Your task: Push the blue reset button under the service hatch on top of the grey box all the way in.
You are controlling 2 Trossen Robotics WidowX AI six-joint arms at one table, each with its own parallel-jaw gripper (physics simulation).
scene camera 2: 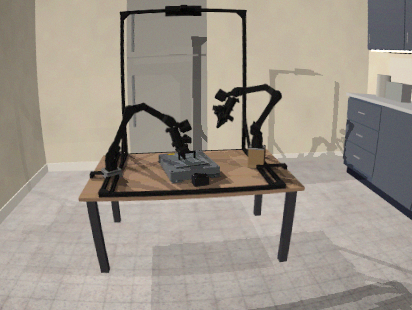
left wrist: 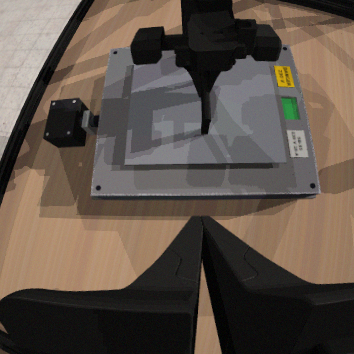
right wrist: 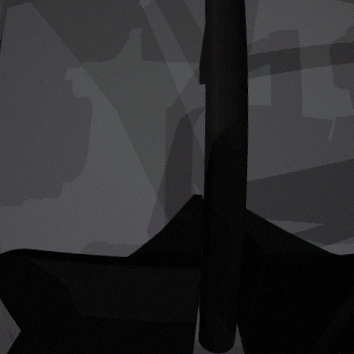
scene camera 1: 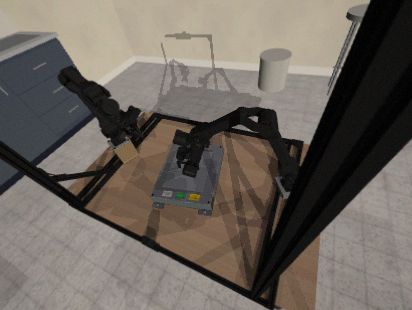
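Note:
The grey box (scene camera 1: 217,175) (scene camera 2: 176,174) (left wrist: 200,185) stands on the table. Its service hatch (scene camera 1: 172,175) (left wrist: 245,130) (right wrist: 120,215) lies down flat or nearly flat over the opening. The blue reset button is hidden under it and shows in no view. A black bar handle (left wrist: 205,117) (right wrist: 226,90) stands up from the hatch. My right gripper (scene camera 2: 186,154) (left wrist: 202,95) (right wrist: 206,203) is above the hatch, shut on this handle. My left gripper (scene camera 2: 218,125) (left wrist: 199,223) is shut and empty, raised in the air to one side of the box.
A black block (scene camera 2: 200,179) (left wrist: 65,123) sits on a short shaft at one side of the box. Yellow (left wrist: 282,76), green (left wrist: 290,108) and white (left wrist: 298,143) labels lie beside the hatch. A tan block (scene camera 1: 126,151) (scene camera 2: 256,157) stands by the left arm's base. Black frame rails (scene camera 2: 190,192) edge the table.

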